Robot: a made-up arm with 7 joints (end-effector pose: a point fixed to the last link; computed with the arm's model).
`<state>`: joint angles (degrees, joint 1 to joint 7).
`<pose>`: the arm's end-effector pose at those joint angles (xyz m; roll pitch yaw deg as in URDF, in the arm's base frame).
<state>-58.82 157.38 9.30 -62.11 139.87 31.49 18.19</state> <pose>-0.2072 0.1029 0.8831 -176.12 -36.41 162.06</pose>
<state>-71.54 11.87 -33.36 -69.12 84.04 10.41 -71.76</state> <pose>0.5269 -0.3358 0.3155 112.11 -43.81 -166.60</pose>
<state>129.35 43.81 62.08 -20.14 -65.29 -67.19 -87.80</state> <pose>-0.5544 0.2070 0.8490 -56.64 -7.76 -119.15</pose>
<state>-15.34 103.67 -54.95 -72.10 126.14 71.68 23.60</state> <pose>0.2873 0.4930 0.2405 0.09 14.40 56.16</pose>
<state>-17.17 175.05 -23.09 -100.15 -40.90 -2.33 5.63</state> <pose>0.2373 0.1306 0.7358 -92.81 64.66 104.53</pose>
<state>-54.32 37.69 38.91 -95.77 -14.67 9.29 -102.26</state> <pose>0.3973 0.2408 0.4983 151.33 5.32 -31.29</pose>
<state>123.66 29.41 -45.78 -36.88 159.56 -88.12 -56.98</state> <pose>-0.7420 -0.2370 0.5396 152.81 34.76 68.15</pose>
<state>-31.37 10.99 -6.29 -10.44 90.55 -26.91 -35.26</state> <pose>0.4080 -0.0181 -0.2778 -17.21 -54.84 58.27</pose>
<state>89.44 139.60 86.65 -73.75 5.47 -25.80 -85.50</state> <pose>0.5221 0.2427 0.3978 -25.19 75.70 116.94</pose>
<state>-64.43 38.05 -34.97 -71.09 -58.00 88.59 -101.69</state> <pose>0.5865 -0.1420 0.2945 164.73 57.52 46.00</pose>
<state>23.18 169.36 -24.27 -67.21 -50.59 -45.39 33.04</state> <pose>0.4252 0.2645 0.6995 -43.39 51.84 -157.43</pose>
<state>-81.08 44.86 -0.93 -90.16 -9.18 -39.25 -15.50</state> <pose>0.4719 -0.0105 0.6975 163.76 46.06 -144.02</pose>
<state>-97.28 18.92 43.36 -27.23 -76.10 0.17 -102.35</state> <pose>0.6590 -0.0184 0.5472 141.45 48.65 -37.96</pose>
